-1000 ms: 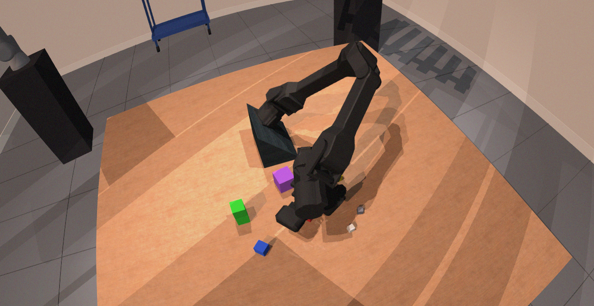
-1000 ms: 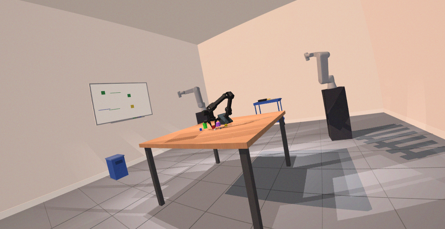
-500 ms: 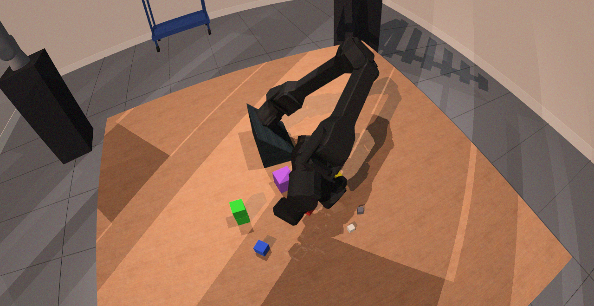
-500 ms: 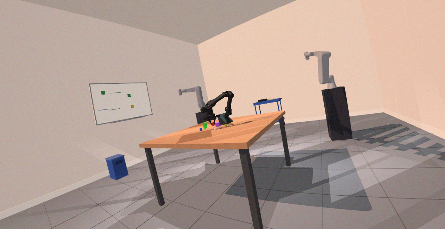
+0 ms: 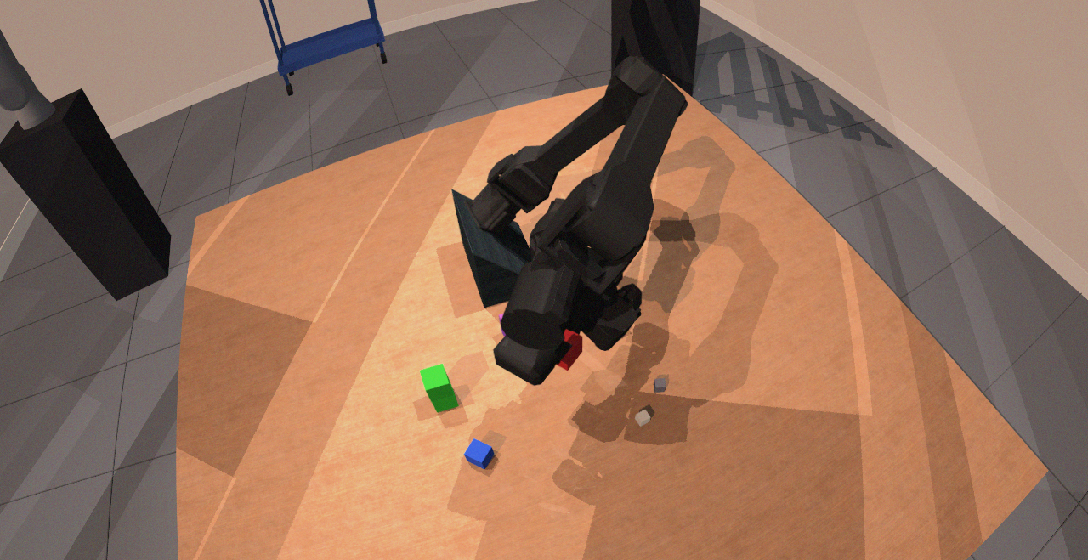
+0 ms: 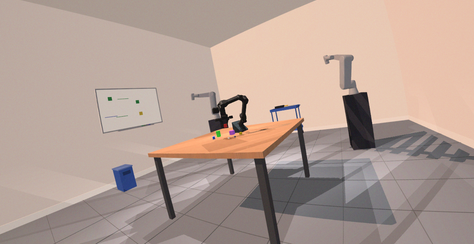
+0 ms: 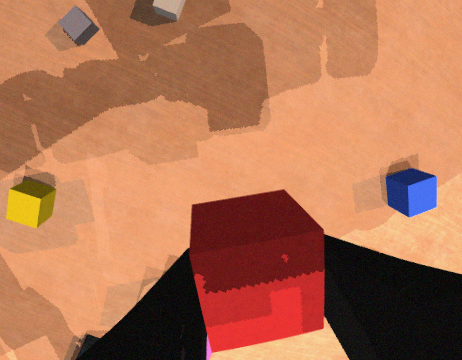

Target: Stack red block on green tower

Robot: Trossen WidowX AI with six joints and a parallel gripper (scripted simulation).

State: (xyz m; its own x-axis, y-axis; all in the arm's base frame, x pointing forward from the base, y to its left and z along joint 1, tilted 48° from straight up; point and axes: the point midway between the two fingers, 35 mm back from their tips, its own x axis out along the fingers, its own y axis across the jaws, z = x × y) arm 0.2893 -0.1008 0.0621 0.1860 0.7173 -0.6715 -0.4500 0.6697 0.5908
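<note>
My gripper tip is 40 mm short of the blue block, 150 mm to the left of it and 100 mm above it. Round my gripper tip: purple block (120 mm behind, 10 mm to the right, 90 mm below); small white block (100 mm ahead, 70 mm to the left, 100 mm below); red block (10 mm above).
</note>
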